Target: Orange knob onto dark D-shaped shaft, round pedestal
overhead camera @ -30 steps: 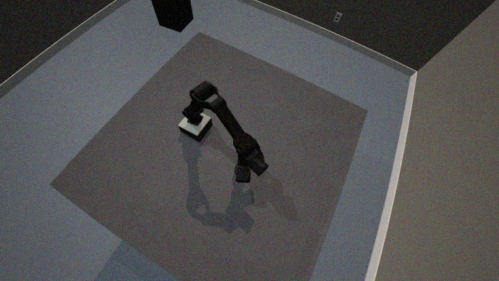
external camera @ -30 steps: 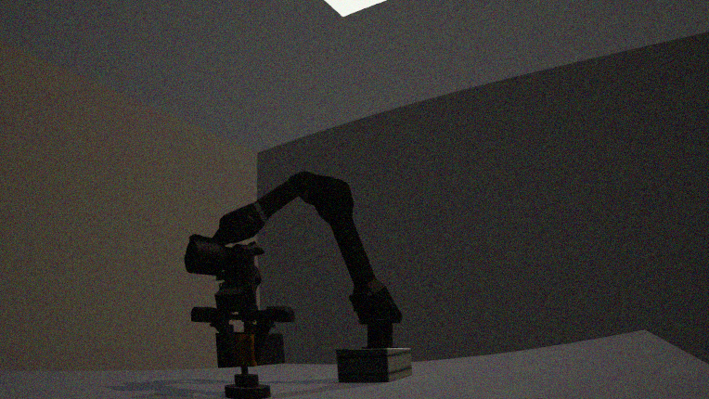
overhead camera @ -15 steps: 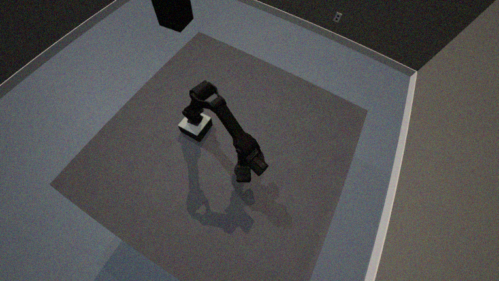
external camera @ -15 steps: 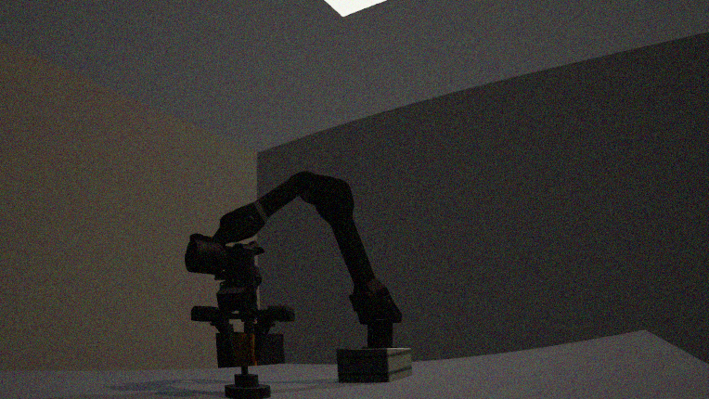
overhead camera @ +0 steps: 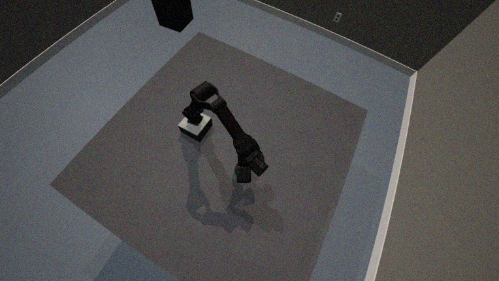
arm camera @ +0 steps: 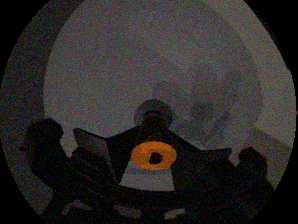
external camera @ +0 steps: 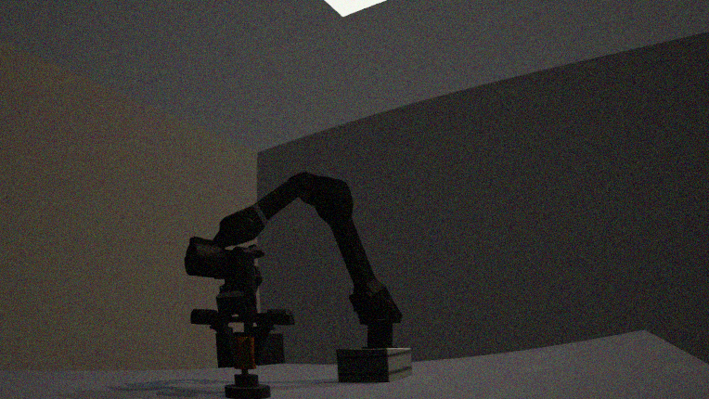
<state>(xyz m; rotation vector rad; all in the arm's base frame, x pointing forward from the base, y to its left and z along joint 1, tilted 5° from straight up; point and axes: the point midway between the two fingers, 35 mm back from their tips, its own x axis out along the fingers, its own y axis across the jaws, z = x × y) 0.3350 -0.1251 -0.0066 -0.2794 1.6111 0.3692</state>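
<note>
The round pedestal is 30 mm below my gripper tip. Round my gripper tip: orange knob 20 mm above.
</note>
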